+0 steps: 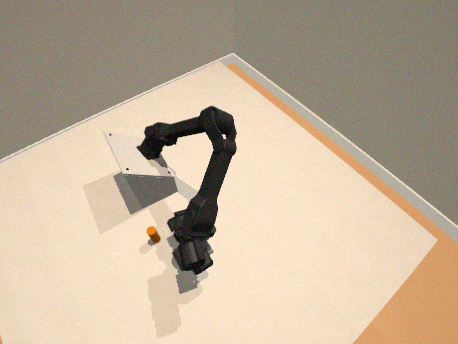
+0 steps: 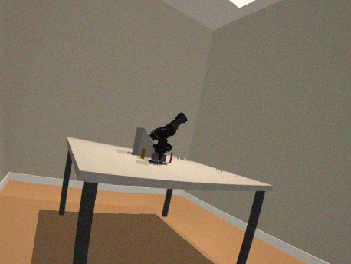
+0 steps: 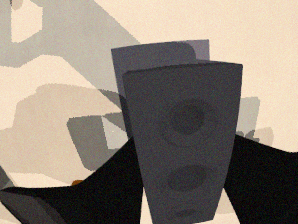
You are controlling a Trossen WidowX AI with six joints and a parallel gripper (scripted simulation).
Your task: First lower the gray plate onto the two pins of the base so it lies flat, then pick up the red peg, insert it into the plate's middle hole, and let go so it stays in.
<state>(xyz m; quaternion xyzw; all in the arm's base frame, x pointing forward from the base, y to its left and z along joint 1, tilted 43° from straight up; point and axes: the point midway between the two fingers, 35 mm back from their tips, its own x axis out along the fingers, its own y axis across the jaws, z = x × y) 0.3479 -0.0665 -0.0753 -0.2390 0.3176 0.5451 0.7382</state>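
The base lies 2 cm below my gripper tip. From my gripper tip the other things lie so: orange cylinder 12 cm behind, 6 cm to the right, 1 cm above; then gray plate 3 cm above; then red peg 9 cm behind, 18 cm to the left, 1 cm above.
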